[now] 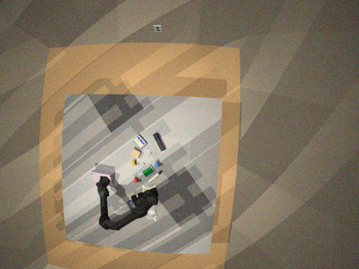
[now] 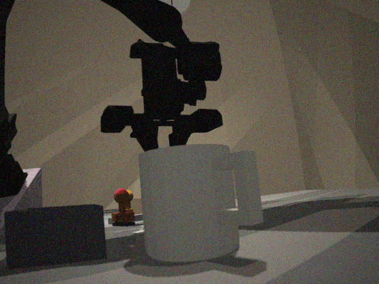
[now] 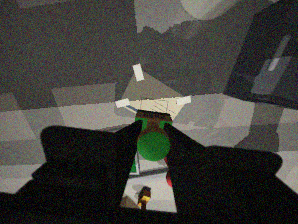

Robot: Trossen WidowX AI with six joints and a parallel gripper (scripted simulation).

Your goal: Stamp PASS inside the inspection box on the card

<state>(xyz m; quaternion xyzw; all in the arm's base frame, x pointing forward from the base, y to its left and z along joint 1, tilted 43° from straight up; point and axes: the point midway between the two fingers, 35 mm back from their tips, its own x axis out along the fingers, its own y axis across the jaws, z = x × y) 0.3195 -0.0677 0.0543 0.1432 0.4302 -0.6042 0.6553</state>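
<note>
My gripper tip is now 80 mm above the cream card. Round my gripper tip: red-knobbed stamp: 90 mm behind, 80 mm to the left, 60 mm below; then pen: 120 mm to the left, 70 mm below, 70 mm ahead; then green ink pad: 140 mm to the left, 70 mm below.
</note>
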